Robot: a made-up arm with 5 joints.
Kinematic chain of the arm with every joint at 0, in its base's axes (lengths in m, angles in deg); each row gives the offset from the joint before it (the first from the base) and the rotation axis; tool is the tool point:
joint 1: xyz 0 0 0.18 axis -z
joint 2: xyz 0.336 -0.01 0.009 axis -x
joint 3: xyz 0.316 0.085 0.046 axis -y
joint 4: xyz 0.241 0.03 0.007 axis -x
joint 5: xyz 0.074 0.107 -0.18 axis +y
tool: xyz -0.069 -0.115 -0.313
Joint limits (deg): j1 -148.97..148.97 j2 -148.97..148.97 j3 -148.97..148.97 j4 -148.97..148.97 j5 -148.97..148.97
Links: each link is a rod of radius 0.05 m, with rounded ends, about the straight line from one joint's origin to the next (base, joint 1, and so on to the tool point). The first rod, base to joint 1, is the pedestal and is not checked.
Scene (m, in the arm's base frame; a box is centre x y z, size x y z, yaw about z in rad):
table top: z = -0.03
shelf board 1: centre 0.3 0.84 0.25 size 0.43 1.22 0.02 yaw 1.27
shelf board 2: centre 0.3 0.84 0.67 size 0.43 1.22 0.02 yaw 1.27
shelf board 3: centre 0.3 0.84 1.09 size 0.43 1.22 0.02 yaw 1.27
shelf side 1: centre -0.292 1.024 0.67 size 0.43 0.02 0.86 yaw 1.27
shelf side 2: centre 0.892 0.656 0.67 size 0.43 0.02 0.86 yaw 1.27
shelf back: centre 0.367 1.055 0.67 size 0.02 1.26 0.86 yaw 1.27
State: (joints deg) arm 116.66 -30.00 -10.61 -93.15 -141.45
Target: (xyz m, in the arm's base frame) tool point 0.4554 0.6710 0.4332
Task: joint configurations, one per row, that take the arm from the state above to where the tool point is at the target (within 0.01 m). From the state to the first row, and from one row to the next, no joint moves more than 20 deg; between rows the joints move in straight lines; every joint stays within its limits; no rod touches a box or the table.
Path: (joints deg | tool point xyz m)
1: 119.10 -46.83 -25.18 -92.28 -130.29 | -0.3694 -1.1604 0.1526
2: 121.54 -63.66 -39.75 -91.40 -119.13 | -0.2554 -1.1703 0.2153
3: 123.98 -80.49 -54.32 -90.53 -107.96 | -0.1600 -1.1248 0.3721
4: 126.43 -97.32 -68.89 -89.65 -96.80 | -0.1271 -0.9977 0.5823
5: 128.87 -114.15 -83.47 -88.78 -85.64 | -0.1737 -0.7796 0.7767
6: 109.42 -109.59 -85.03 -86.49 -86.94 | 0.1542 -0.7848 0.7401
7: 89.98 -105.03 -86.60 -84.20 -88.23 | 0.4543 -0.6619 0.6983
8: 70.54 -100.47 -88.17 -81.90 -89.53 | 0.6800 -0.4339 0.6517
9: 51.09 -95.91 -89.74 -79.61 -90.83 | 0.7983 -0.1394 0.6012
10: 31.65 -91.35 -91.31 -77.32 -92.13 | 0.7941 0.1739 0.5474
11: 12.20 -86.79 -92.88 -75.03 -93.42 | 0.6721 0.4579 0.4912
12: -7.24 -82.23 -94.45 -72.74 -94.72 | 0.4554 0.6710 0.4333

